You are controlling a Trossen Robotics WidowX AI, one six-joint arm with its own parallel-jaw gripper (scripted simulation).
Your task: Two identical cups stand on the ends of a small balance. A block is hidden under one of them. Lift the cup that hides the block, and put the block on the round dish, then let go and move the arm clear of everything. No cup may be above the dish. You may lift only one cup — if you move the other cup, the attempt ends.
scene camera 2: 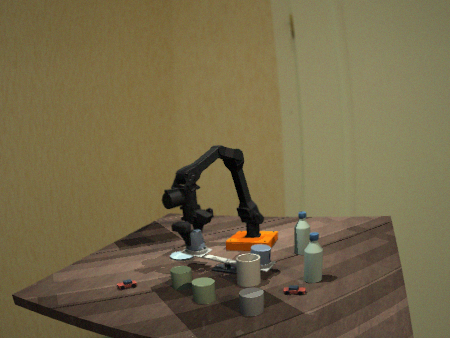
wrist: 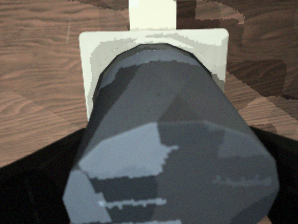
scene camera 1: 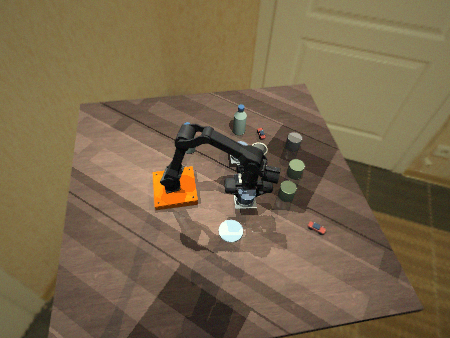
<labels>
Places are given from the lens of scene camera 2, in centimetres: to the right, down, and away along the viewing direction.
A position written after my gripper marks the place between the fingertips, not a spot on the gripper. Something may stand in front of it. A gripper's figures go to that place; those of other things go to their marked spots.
my gripper [scene camera 2: 194, 242]: -12, 28, 147
beige cup [scene camera 2: 248, 265]: 8, 31, 124
</labels>
